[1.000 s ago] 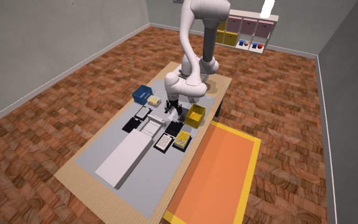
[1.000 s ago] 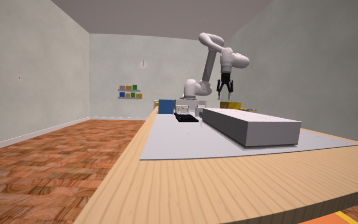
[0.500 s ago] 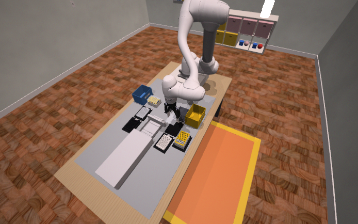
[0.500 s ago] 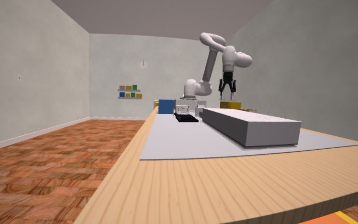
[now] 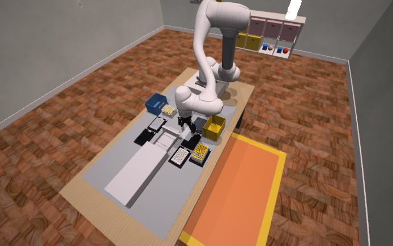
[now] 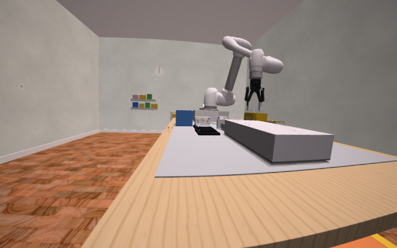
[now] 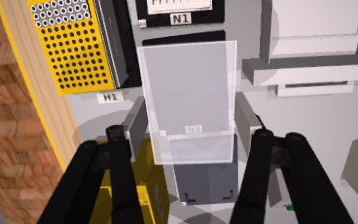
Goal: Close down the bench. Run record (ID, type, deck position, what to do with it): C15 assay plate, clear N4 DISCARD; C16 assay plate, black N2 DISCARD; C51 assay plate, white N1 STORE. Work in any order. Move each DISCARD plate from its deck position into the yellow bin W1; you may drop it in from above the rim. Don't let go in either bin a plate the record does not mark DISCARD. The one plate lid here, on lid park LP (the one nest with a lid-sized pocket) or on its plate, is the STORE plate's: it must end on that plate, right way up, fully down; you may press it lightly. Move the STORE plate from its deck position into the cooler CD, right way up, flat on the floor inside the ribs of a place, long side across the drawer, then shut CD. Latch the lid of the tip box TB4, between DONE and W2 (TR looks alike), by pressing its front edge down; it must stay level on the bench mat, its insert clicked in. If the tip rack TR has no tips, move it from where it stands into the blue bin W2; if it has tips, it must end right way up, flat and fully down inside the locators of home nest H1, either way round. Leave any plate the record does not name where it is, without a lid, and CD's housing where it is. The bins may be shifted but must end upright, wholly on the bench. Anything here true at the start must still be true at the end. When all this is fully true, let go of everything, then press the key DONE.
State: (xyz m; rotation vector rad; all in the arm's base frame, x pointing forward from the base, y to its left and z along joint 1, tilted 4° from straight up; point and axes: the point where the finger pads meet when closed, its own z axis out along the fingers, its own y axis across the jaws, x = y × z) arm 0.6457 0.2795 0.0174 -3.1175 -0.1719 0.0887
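Now: the white plate 15 cm below my hand, 15 cm ahead of it and 3 cm to the left of it. The rest, counted from my hand: yellow tip rack: 14 cm to the left, 11 cm below, 4 cm ahead; then plate lid: 2 cm below; then black nest N3: 16 cm below, 3 cm behind.
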